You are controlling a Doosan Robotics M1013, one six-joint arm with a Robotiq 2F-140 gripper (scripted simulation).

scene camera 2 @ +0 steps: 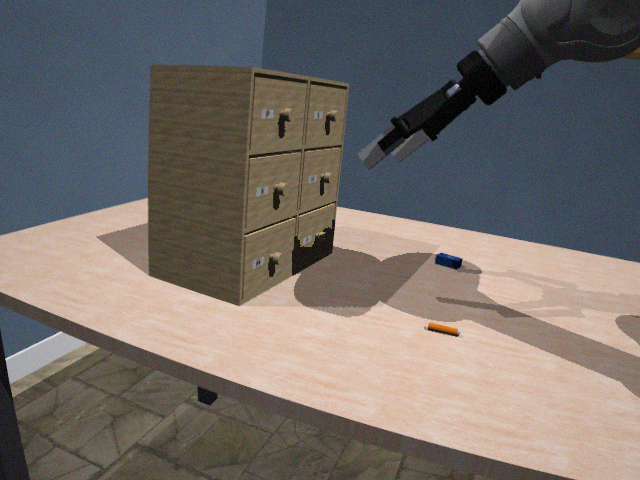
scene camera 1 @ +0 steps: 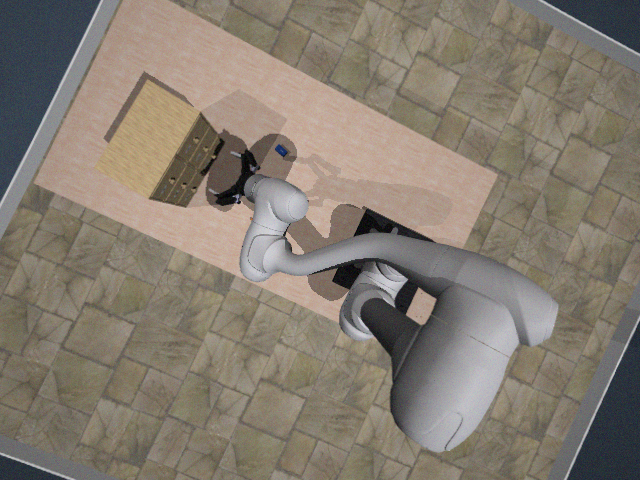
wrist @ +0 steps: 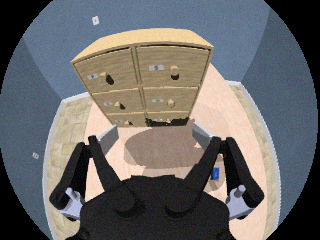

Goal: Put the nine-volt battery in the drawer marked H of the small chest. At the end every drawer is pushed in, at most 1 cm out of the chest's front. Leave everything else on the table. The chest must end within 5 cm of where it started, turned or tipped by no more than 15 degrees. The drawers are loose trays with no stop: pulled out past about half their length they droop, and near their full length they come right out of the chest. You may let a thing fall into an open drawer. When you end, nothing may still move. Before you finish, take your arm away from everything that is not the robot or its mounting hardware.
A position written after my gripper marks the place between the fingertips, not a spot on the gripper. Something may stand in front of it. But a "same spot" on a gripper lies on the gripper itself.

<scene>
my gripper: scene camera 2 380, 158; scene camera 1; wrist
small wooden chest: scene camera 2 199, 116; scene camera 1; wrist
same spot on small wooden chest: [wrist: 134, 38] = [scene camera 1: 161, 148]
same spot on my gripper: [wrist: 246, 195] = [scene camera 1: 252, 165]
</scene>
